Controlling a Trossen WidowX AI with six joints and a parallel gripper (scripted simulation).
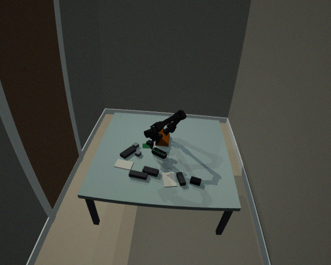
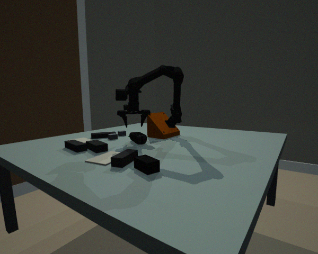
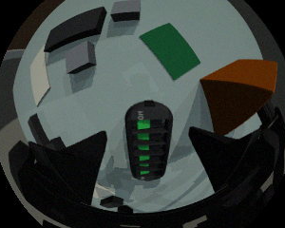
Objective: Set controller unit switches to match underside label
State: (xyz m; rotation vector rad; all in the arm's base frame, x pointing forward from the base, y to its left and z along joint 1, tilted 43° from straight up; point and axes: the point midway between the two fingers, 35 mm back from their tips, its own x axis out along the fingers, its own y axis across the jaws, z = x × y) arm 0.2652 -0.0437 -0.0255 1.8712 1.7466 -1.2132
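My gripper tip is now 90 mm to the left of the green card, 90 mm past it and 80 mm above it. Also, from my gripper tip: long black block 240 mm to the right, 70 mm below, 70 mm ahead.
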